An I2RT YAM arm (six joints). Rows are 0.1 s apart.
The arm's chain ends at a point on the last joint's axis. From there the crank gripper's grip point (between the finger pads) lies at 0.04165 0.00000 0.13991 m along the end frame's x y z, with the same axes.
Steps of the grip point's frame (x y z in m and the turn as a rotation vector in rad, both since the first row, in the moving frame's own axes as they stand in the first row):
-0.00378, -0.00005, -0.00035, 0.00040, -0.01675, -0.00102
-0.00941, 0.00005, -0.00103, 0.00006, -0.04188, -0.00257
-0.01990, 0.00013, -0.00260, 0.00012, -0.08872, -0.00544
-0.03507, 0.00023, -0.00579, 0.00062, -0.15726, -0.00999
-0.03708, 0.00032, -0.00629, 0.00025, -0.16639, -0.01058
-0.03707, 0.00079, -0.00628, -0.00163, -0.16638, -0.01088
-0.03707, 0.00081, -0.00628, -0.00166, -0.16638, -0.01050
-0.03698, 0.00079, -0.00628, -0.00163, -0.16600, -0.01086
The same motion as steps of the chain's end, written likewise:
-0.00143, 0.00005, -0.00103, 0.00040, -0.01675, -0.00102
-0.00352, 0.00016, -0.00265, 0.00006, -0.04188, -0.00257
-0.00734, 0.00034, -0.00574, 0.00012, -0.08872, -0.00544
-0.01264, 0.00062, -0.01059, 0.00062, -0.15726, -0.00999
-0.01333, 0.00067, -0.01126, 0.00025, -0.16639, -0.01058
-0.01332, 0.00088, -0.01125, -0.00163, -0.16638, -0.01088
-0.01332, 0.00089, -0.01125, -0.00166, -0.16638, -0.01050
-0.01329, 0.00088, -0.01124, -0.00163, -0.16600, -0.01086

